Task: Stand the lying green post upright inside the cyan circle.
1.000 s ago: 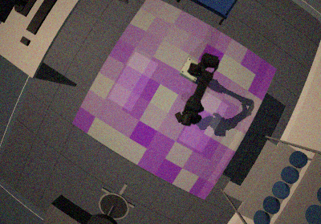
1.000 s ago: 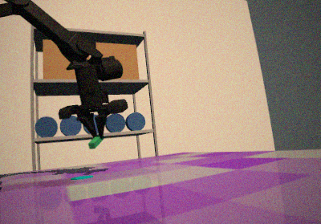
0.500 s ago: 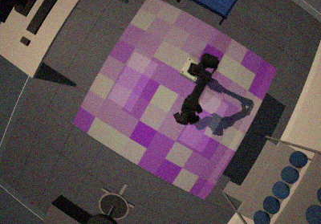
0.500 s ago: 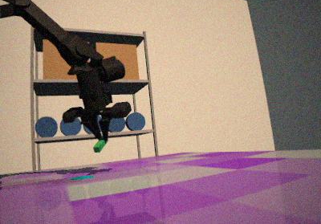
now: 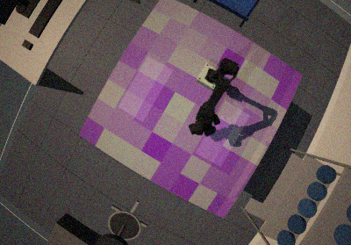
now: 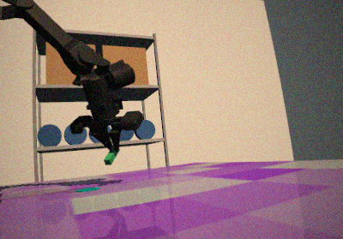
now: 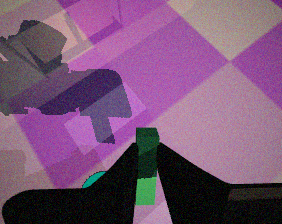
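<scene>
The cyan circle lies 90 mm below my gripper tip, 80 mm behind it and 20 mm to the right of it. From my gripper tip the other things lie so: green post (10 mm to the right, 10 mm below, 10 mm behind).
</scene>
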